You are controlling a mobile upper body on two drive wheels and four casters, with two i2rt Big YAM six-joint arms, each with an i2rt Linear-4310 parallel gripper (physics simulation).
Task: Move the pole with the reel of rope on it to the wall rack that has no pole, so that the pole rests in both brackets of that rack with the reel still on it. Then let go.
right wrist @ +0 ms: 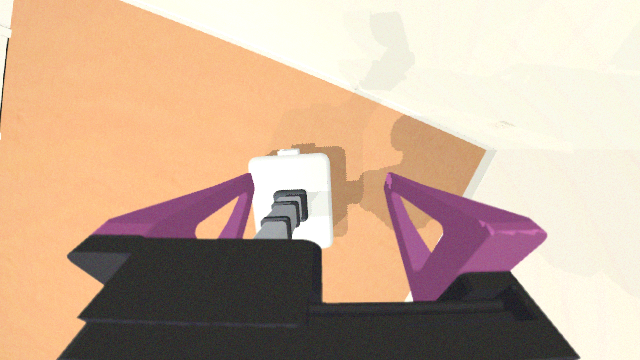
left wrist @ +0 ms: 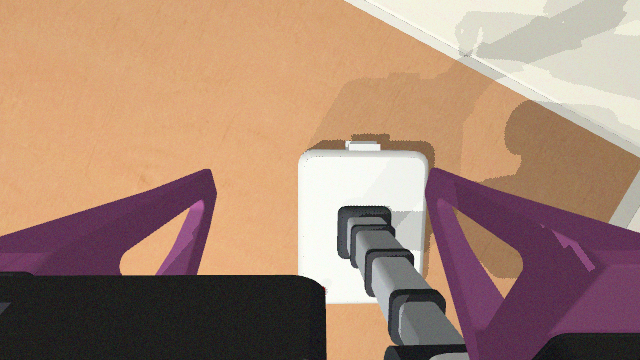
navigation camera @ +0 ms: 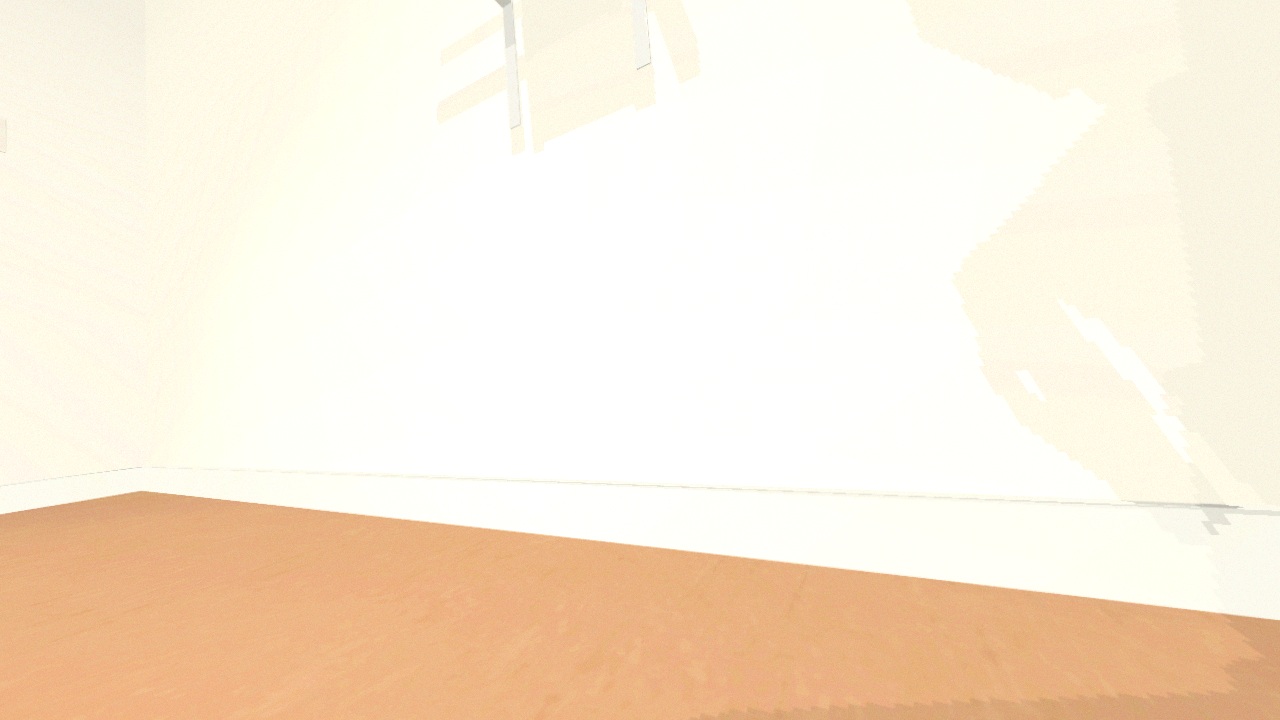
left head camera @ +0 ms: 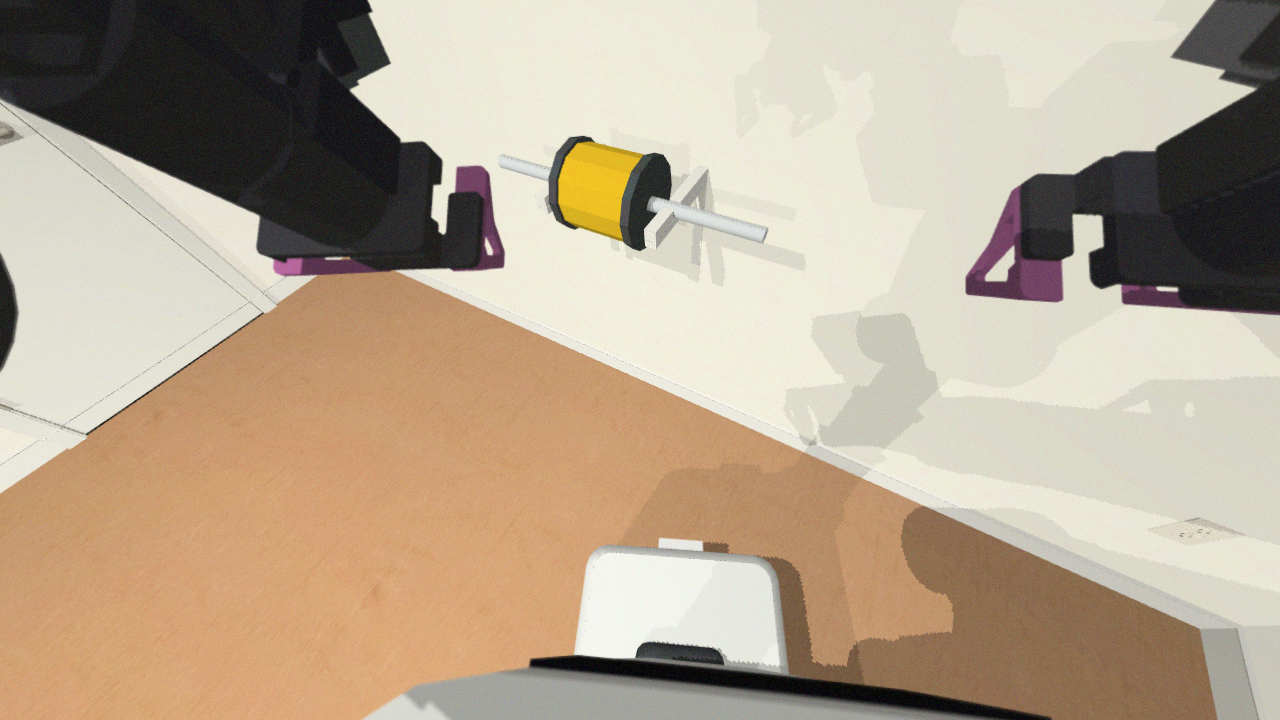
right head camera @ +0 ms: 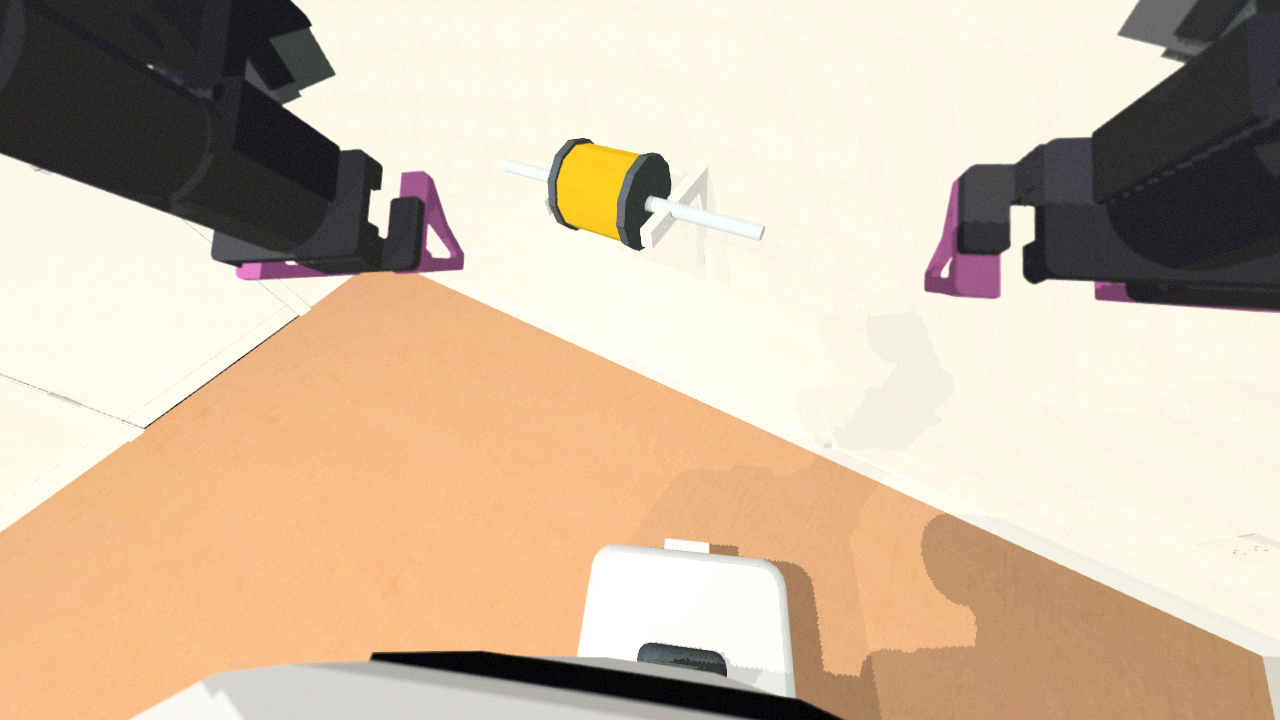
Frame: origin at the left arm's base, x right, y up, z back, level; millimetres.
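Seen in the pictures: left gripper, fingertip midpoint: (left wrist: 320,180) (left head camera: 446,261) (right head camera: 410,264); right gripper, fingertip midpoint: (right wrist: 319,180) (left head camera: 1043,290) (right head camera: 1008,286).
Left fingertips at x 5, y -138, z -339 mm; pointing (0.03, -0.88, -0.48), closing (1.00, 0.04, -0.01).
Observation:
Pixels of each thing's top centre, then the offset from my left fingertips to it. "spot": a spot on its surface instead. Level surfaces: height alone.
- grey-white pole, surface spot: (right head camera: 720,220) (left head camera: 724,222) spot: dx +272, dy -269, dz -422 mm
- reel with a yellow middle, middle of its top: (left head camera: 606,149) (right head camera: 603,150) dx +42, dy -188, dz -539 mm
- white wall bracket, surface spot: (right head camera: 658,225) (left head camera: 662,225) spot: dx +156, dy -274, dz -419 mm
- brown floor, its level: dy -1272 mm
- wall outlet, middle of its top: (left head camera: 1221,526) (right wrist: 511,123) dx +1389, dy -814, dz -85 mm
A grey-white pole (left head camera: 720,221) (right head camera: 720,220) carries a reel with a yellow middle (left head camera: 595,188) (right head camera: 590,189) and dark flanges. It lies across a white wall bracket (left head camera: 662,225) (right head camera: 662,227); the other bracket is mostly hidden behind the reel. Lower parts of two brackets (navigation camera: 512,76) (navigation camera: 641,37) show at the top of the navigation view. My left gripper (left head camera: 389,261) (right head camera: 358,264) (left wrist: 320,180) is open and empty, left of the pole in the head views. My right gripper (left head camera: 1096,282) (right head camera: 1056,286) (right wrist: 319,180) is open and empty, right of the pole. No rack without a pole shows.
The wall behind the rack meets the brown floor (left head camera: 402,429) at a white baseboard (navigation camera: 626,510). White panels (left head camera: 134,268) stand at the left. My white base (left head camera: 671,591) (left wrist: 360,185) (right wrist: 315,175) is below. A wall outlet (left head camera: 1194,530) is low at the right.

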